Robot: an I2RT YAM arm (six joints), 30 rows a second.
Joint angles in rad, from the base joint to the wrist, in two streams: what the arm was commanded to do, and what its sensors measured. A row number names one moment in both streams.
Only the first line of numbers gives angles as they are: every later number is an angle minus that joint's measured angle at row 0.
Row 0, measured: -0.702 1.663 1.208 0.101 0.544 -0.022
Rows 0 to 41, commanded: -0.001 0.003 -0.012 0.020 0.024 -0.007; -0.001 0.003 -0.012 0.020 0.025 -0.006; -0.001 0.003 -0.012 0.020 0.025 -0.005; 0.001 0.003 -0.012 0.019 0.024 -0.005; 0.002 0.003 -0.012 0.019 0.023 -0.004; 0.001 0.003 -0.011 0.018 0.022 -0.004; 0.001 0.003 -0.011 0.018 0.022 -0.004; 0.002 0.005 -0.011 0.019 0.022 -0.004; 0.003 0.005 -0.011 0.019 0.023 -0.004; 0.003 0.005 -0.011 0.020 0.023 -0.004; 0.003 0.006 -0.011 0.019 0.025 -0.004; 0.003 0.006 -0.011 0.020 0.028 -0.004; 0.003 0.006 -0.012 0.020 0.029 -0.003; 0.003 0.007 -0.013 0.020 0.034 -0.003; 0.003 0.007 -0.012 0.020 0.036 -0.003; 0.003 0.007 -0.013 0.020 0.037 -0.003; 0.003 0.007 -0.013 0.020 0.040 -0.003; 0.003 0.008 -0.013 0.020 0.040 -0.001; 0.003 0.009 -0.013 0.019 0.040 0.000; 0.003 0.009 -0.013 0.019 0.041 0.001; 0.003 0.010 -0.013 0.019 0.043 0.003; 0.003 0.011 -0.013 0.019 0.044 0.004; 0.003 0.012 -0.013 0.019 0.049 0.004; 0.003 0.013 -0.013 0.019 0.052 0.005; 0.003 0.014 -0.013 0.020 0.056 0.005; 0.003 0.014 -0.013 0.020 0.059 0.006; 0.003 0.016 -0.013 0.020 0.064 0.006; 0.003 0.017 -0.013 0.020 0.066 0.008; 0.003 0.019 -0.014 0.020 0.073 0.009; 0.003 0.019 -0.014 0.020 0.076 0.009; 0.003 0.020 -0.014 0.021 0.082 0.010; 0.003 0.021 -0.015 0.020 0.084 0.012; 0.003 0.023 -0.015 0.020 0.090 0.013; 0.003 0.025 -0.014 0.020 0.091 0.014; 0.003 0.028 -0.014 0.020 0.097 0.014; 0.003 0.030 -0.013 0.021 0.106 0.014; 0.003 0.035 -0.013 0.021 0.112 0.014; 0.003 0.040 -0.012 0.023 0.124 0.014; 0.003 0.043 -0.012 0.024 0.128 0.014; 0.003 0.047 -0.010 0.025 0.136 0.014; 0.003 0.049 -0.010 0.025 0.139 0.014; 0.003 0.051 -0.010 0.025 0.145 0.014
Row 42, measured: 0.000 0.045 -0.001 0.003 0.096 0.003
